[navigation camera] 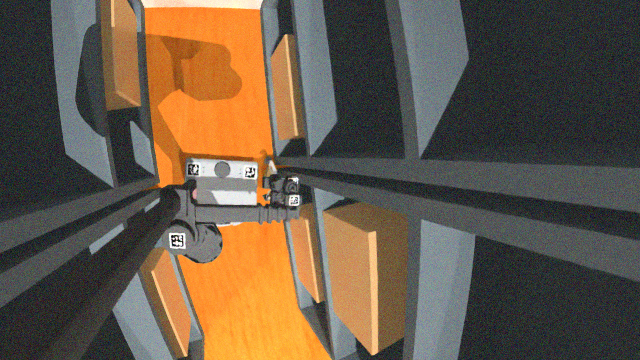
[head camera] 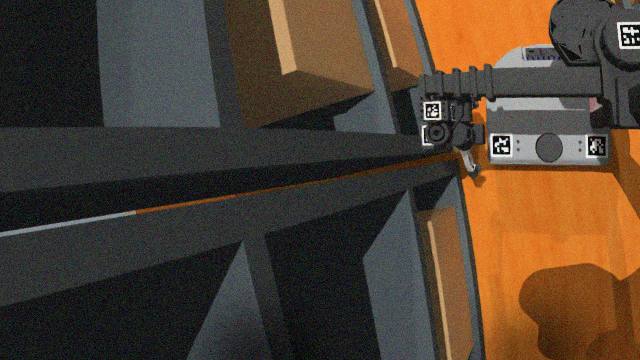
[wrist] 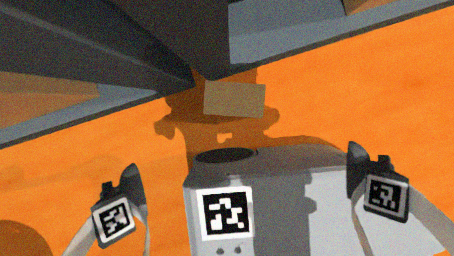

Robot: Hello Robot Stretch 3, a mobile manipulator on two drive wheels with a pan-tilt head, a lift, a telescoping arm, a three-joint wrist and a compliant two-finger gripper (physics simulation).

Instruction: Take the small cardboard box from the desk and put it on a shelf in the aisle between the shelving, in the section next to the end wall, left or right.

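Places are measured from the robot's base along level axes (x down, y ahead, z right), in metres.
Where they show: gripper, between the fingertips: point(wrist: 242, 171); robot's base, origin of its link: point(navigation camera: 221, 169) point(head camera: 547, 146) point(wrist: 233, 234).
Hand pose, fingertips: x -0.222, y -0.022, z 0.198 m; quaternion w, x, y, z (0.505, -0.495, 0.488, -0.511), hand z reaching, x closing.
Each offset is from my fingertips to the top centre of the thing.
A small cardboard box {dx +0.162, dy -0.001, dz +0.057 m} point(wrist: 234, 98) shows in the wrist view, low on the orange floor close to the foot of the shelving and in front of the robot's base. It is well beyond the fingertips and touches neither. My gripper point(head camera: 474, 137) point(navigation camera: 268, 180) point(wrist: 242, 171) is open, its fingers wide apart with nothing between them. It points down beside the base, near the shelf uprights. The shelving on the gripper's side point(head camera: 320, 197) point(navigation camera: 404, 75) has several levels; its section toward the end wall holds a brown box {dx -0.124, dy +0.437, dz +0.176 m} point(head camera: 450, 280) point(navigation camera: 287, 90). The small box does not show in the head or navigation view.
The base point(head camera: 549, 162) point(navigation camera: 222, 159) stands in the aisle between two shelving rows. A large carton {dx -0.581, dy -0.269, dz +0.323 m} point(head camera: 320, 55) point(navigation camera: 367, 275) sits in the nearer section. The opposite row holds a carton {dx -0.124, dy +0.486, dz -0.794 m} point(navigation camera: 120, 60). A pale end wall point(navigation camera: 202, 3) shows at the navigation view's top.
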